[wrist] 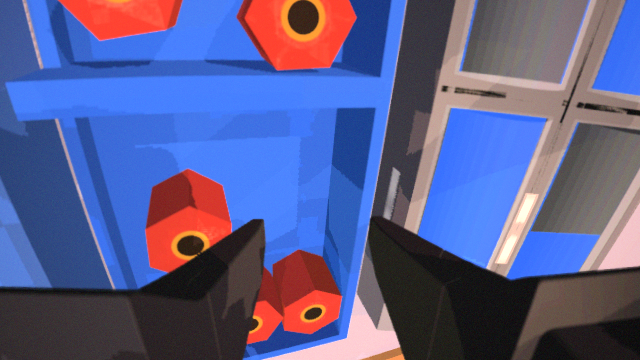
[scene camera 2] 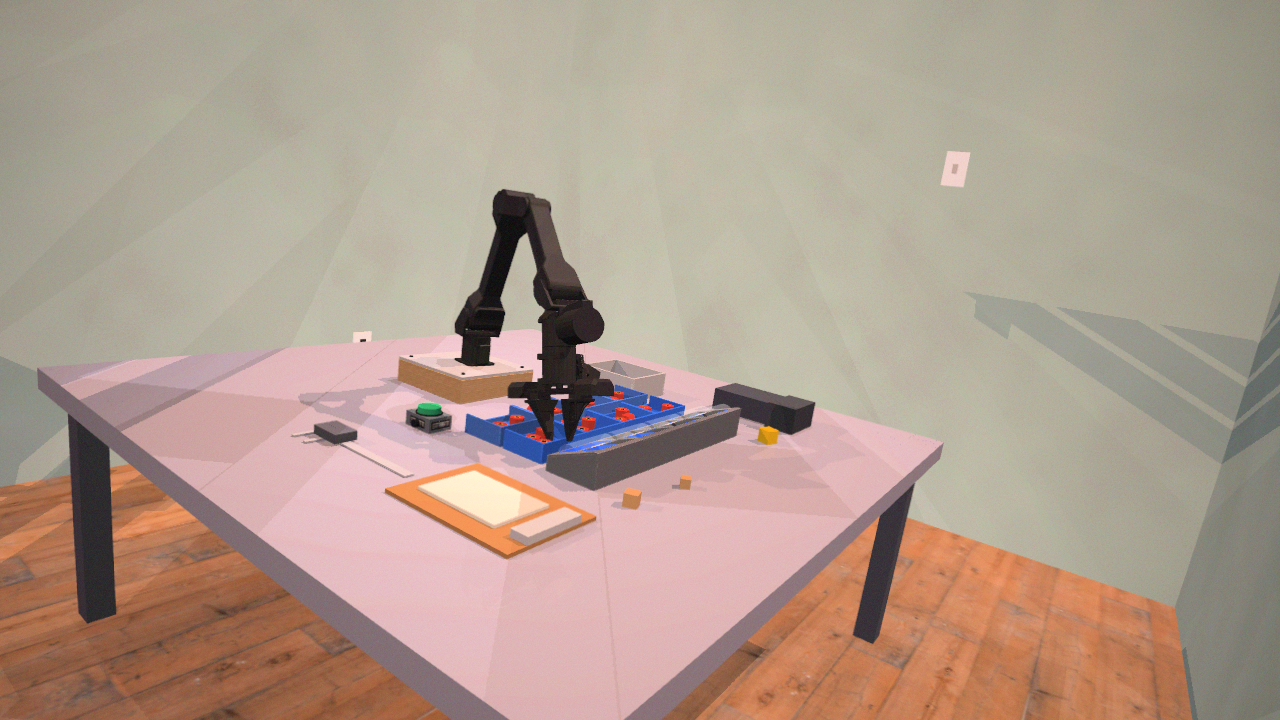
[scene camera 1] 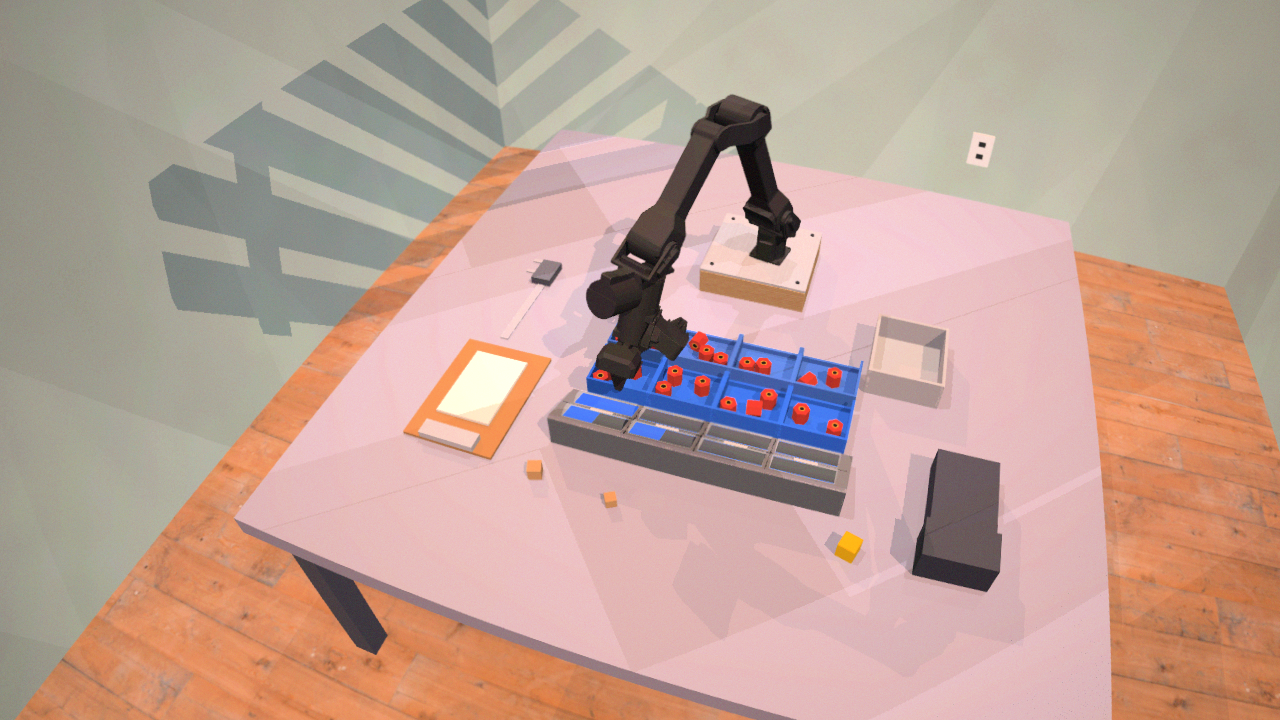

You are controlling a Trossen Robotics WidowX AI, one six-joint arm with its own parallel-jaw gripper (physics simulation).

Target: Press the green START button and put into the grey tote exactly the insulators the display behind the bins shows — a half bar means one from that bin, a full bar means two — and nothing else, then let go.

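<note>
My gripper (scene camera 1: 619, 385) (scene camera 2: 560, 439) (wrist: 317, 229) is open and empty, low over the front-row end bin beside the clipboard. In the wrist view, one fingertip is over that bin and the other over its display side. Three red insulators (wrist: 189, 220) (wrist: 311, 300) show in it, one partly hidden by a finger. Blue bins (scene camera 1: 823, 437) (wrist: 200, 95) hold more. The display (scene camera 1: 698, 463) (scene camera 2: 662, 452) (wrist: 429, 165) shows a full back-left bar, half front-left bar and half second front bar; the others are grey. The grey tote (scene camera 1: 905, 386) (scene camera 2: 646, 383) shows no insulators. The green START button (scene camera 2: 429, 409) is away from the gripper.
An orange clipboard (scene camera 1: 534, 367) (scene camera 2: 487, 537), two small orange cubes (scene camera 1: 534, 469) (scene camera 1: 609, 499), a yellow cube (scene camera 1: 848, 547) (scene camera 2: 768, 435) and a black block (scene camera 1: 962, 510) (scene camera 2: 760, 407) lie around the display. A charger (scene camera 1: 546, 272) (scene camera 2: 335, 432) lies beyond the clipboard. Low bin walls surround the insulators.
</note>
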